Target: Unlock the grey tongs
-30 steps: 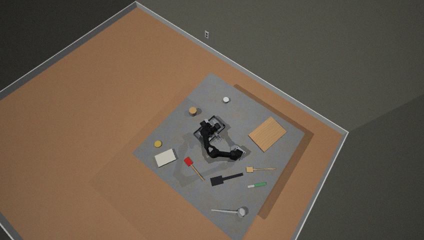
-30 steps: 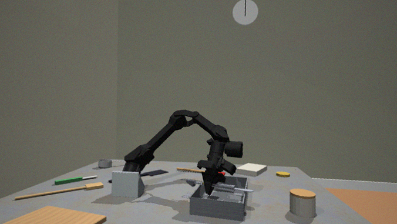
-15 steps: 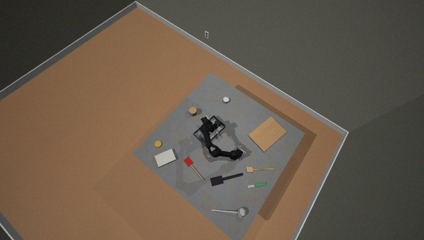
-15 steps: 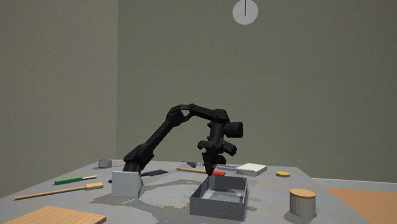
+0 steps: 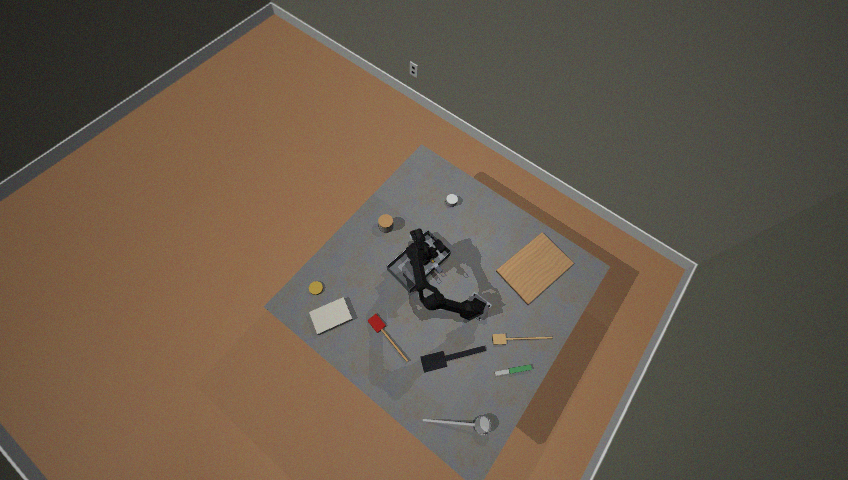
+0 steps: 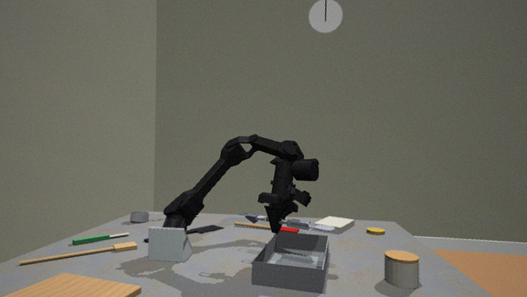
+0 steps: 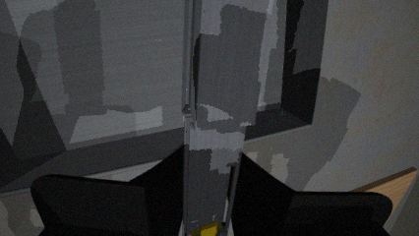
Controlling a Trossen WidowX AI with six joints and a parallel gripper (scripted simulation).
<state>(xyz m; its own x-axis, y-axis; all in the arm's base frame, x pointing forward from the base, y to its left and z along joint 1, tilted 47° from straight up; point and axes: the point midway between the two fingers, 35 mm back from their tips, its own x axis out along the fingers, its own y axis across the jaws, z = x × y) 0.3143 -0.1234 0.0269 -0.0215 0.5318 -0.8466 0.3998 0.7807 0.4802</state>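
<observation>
Now: gripper tip 40 mm below the yellow lock piece, 20 mm to the right of it and 20 mm past it. Round my gripper tip: roasting tin 70 mm below, 60 mm ahead, 20 mm to the left; then red spatula 430 mm to the left, 90 mm below; then black spatula 350 mm to the left, 330 mm behind, 100 mm below.
</observation>
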